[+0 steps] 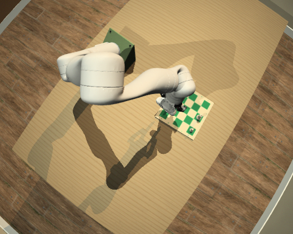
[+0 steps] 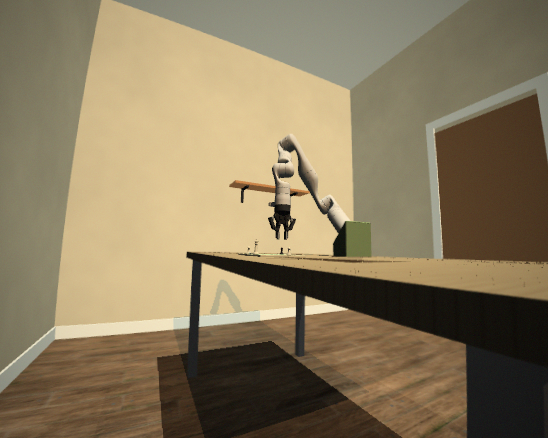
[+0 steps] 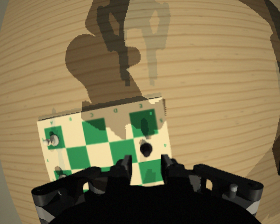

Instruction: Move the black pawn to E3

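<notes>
The black pawn lies 7 cm below my hand. The rest, counted from my hand: green-and-cream chessboard: 9 cm below, 7 cm ahead, 4 cm to the left.
</notes>
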